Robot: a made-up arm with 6 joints.
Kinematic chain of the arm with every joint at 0, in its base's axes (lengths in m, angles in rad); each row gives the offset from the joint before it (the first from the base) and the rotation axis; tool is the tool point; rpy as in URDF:
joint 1: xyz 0 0 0.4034 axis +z
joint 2: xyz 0 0 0 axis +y
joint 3: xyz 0.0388 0 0.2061 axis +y
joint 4: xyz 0.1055 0 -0.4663 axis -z
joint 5: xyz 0 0 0 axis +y
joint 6: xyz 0.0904 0 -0.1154 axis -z
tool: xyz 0 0 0 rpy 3.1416 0 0
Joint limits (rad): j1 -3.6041..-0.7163 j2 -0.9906..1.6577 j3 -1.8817..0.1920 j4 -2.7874..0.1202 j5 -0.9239..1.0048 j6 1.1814..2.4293
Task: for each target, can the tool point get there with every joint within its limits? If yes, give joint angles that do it. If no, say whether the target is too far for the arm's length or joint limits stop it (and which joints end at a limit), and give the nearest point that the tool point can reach.
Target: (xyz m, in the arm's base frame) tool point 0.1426 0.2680 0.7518
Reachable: no: joint limits stop it (at a limit: joint 2, joint 3, joint 4) | nearest point 0.1370 0.2575 0.5118 | short by 0.240 m
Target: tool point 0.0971 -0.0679 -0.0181
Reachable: yes | joints -1.5996 1.0616 -0.7842 -2.3639 -0.6315 2.2747
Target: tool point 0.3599 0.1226 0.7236
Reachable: no: joint limits stop it (at a limit: joint 1, joint 2, joint 5) | nearest point 0.2993 -0.0671 0.7639 | short by 0.203 m
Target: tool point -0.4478 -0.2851 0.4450
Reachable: yes | joints -2.5933 -0.5401 -0.5207 -0.1821 0.2826 2.0307
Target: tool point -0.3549 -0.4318 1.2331
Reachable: no: too far | nearest point -0.2777 -0.3379 1.0526 | short by 0.218 m
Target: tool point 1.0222 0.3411 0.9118
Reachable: no: too far | nearest point 0.4566 -0.2045 0.8483 | short by 0.788 m
